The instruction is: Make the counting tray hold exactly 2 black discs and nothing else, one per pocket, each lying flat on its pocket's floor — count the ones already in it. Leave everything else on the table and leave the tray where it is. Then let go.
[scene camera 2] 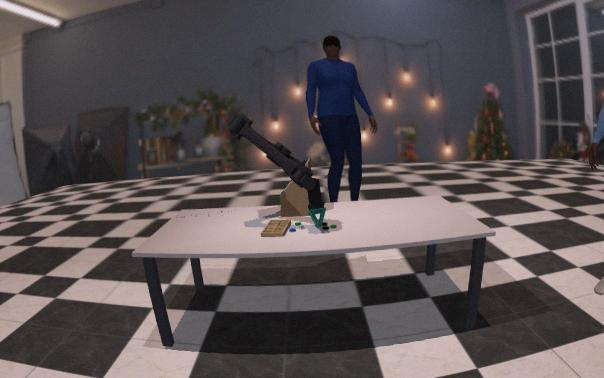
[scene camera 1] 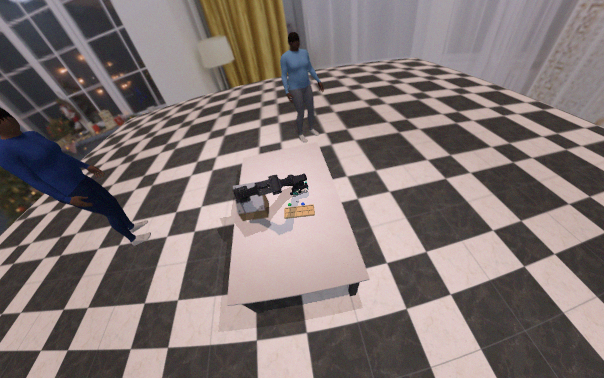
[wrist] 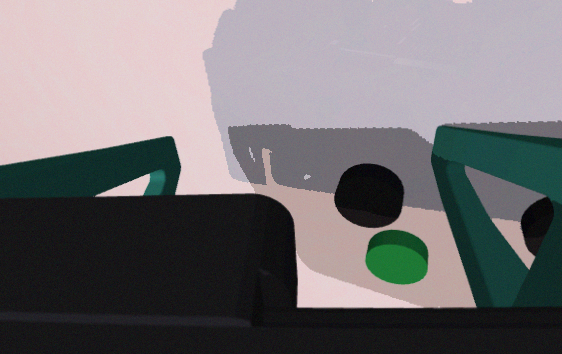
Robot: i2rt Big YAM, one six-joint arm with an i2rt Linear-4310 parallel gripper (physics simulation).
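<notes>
The tan counting tray lies on the table; I make out no disc in its pockets, though they are small in both scene views. My gripper is open and empty, low over the table beside the discs. A black disc lies on the table between the fingers' lines, nearer the right finger in the wrist view. Another black disc is partly hidden behind that finger. A green disc lies close to the first black disc.
Another green disc and a blue disc lie between the tray and the gripper, near the tray's edge. The arm's box-like base stands at the table's edge. Two people stand away from the table.
</notes>
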